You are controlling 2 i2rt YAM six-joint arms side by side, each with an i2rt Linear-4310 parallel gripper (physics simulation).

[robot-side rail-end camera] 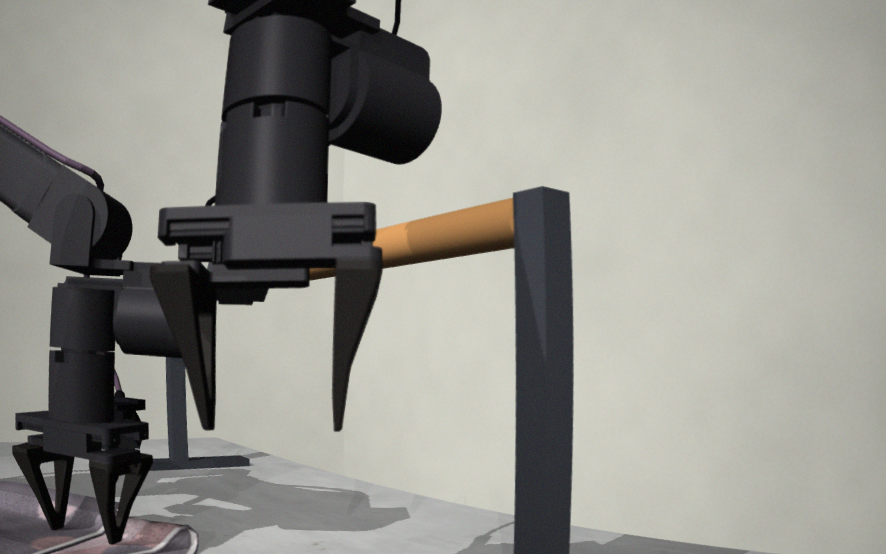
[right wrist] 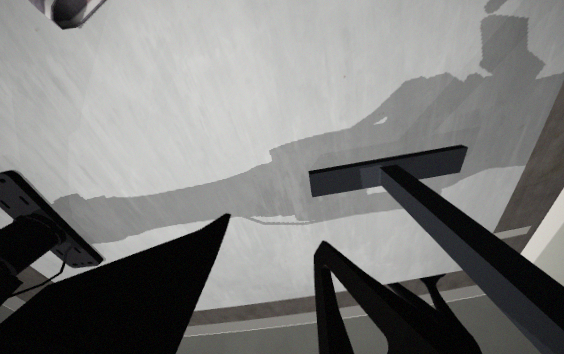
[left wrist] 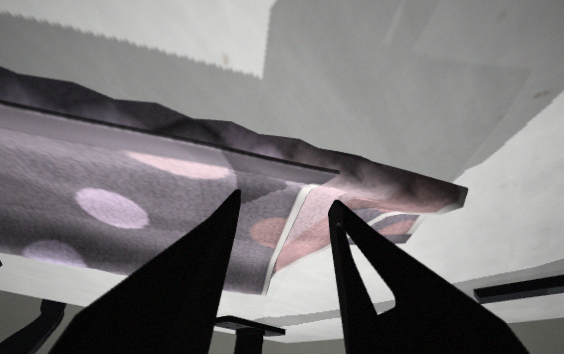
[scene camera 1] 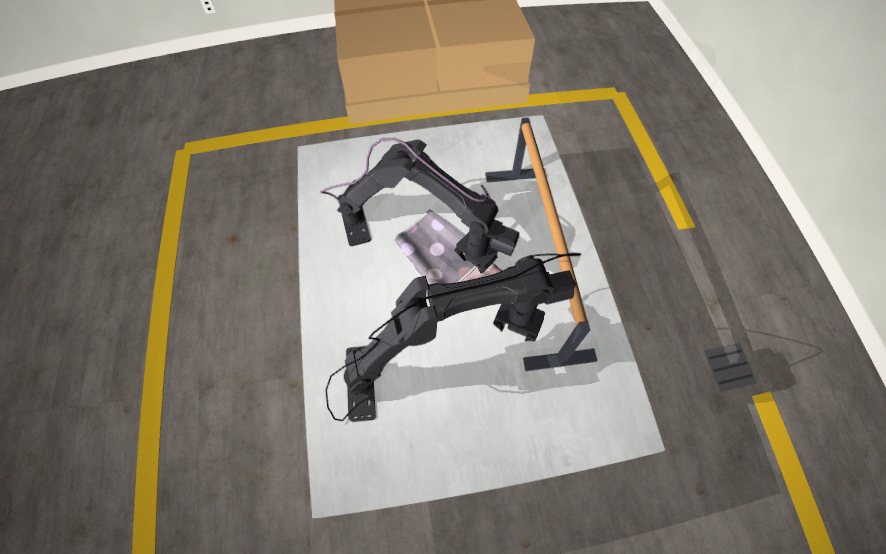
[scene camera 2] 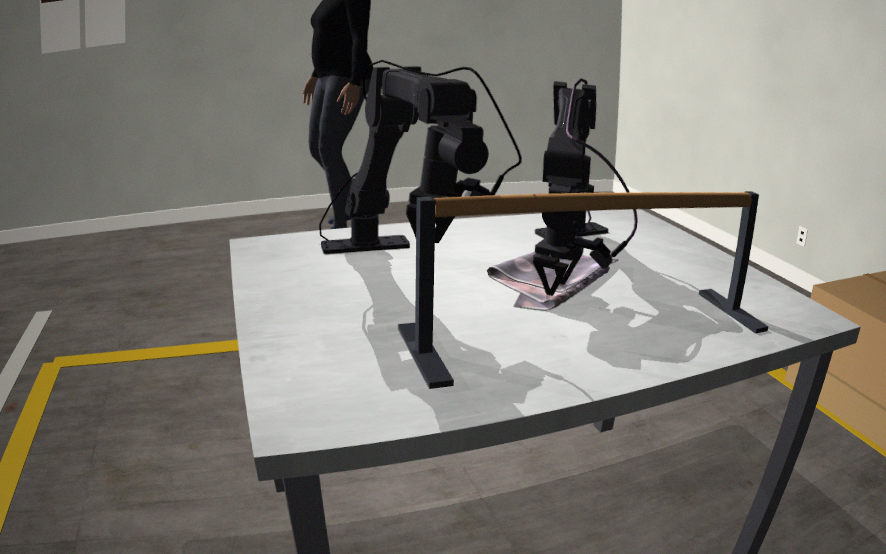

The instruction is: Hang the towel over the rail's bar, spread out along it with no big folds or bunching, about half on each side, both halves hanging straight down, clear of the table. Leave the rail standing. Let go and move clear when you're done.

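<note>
The purple-grey dotted towel (scene camera 1: 436, 248) (scene camera 2: 520, 273) (robot-side rail-end camera: 160, 531) (left wrist: 172, 200) lies folded on the table, one layer doubled over, with a pink corner part sticking out. A corner of it shows in the right wrist view (right wrist: 69, 12). My left gripper (scene camera 2: 550, 292) (robot-side rail-end camera: 86, 535) (left wrist: 287, 201) is open, its fingertips low over the towel near the pink part. My right gripper (robot-side rail-end camera: 273, 429) (right wrist: 275, 235) is open and empty, high above the table beside the rail's near end in the rail-end view. The rail's wooden bar (scene camera 1: 552, 212) (scene camera 2: 653, 200) (robot-side rail-end camera: 457, 231) is bare and the rail stands upright.
One rail post (scene camera 2: 424, 280) (robot-side rail-end camera: 543, 365) (right wrist: 450, 240) stands close to my right gripper. The far post (scene camera 2: 744, 254) stands at the bar's other end. Cardboard boxes (scene camera 1: 437, 65) (scene camera 2: 855, 339) stand beside the table. A person (scene camera 2: 336, 84) stands behind the arms in scene camera 2.
</note>
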